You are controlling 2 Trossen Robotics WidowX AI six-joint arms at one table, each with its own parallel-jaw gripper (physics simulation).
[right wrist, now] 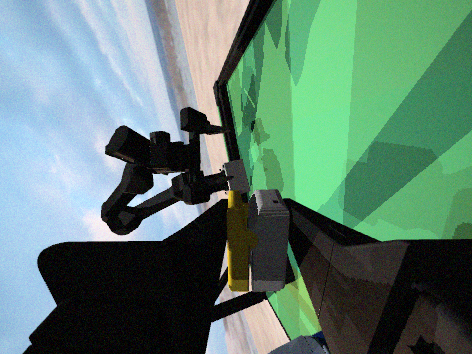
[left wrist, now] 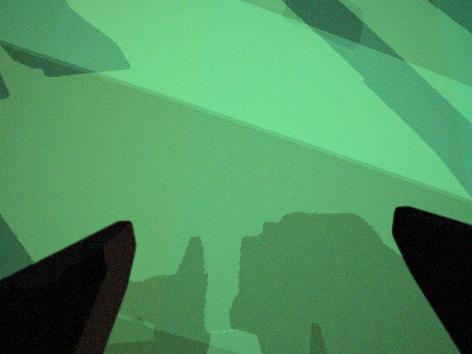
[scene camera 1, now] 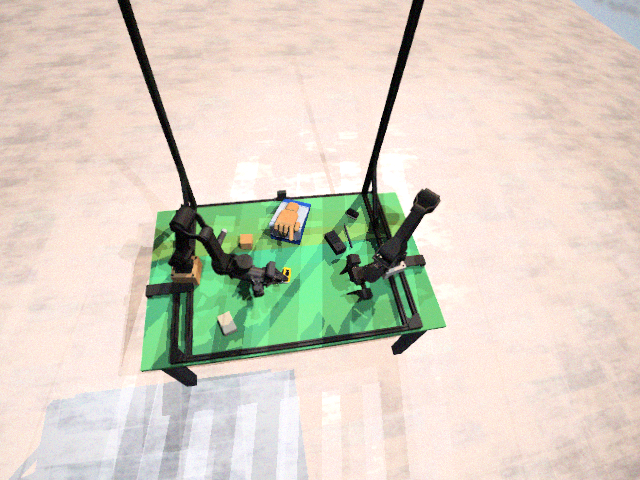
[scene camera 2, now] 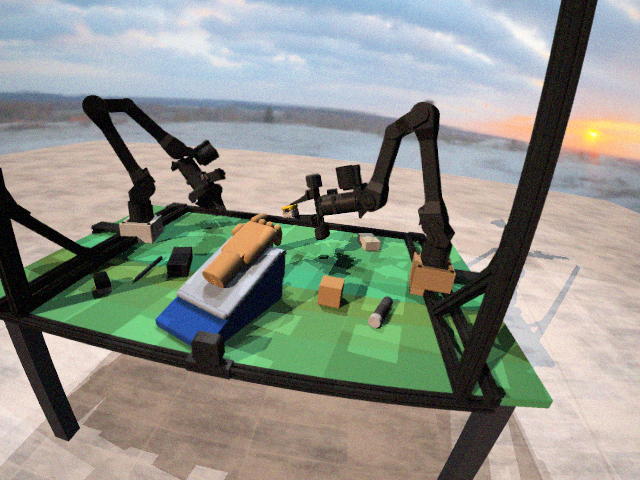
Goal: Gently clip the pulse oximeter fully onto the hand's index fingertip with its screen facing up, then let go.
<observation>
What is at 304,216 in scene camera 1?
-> A blue and grey hand rest.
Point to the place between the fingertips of my left gripper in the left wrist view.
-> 264,227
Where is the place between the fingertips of my right gripper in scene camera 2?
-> At 291,210
</observation>
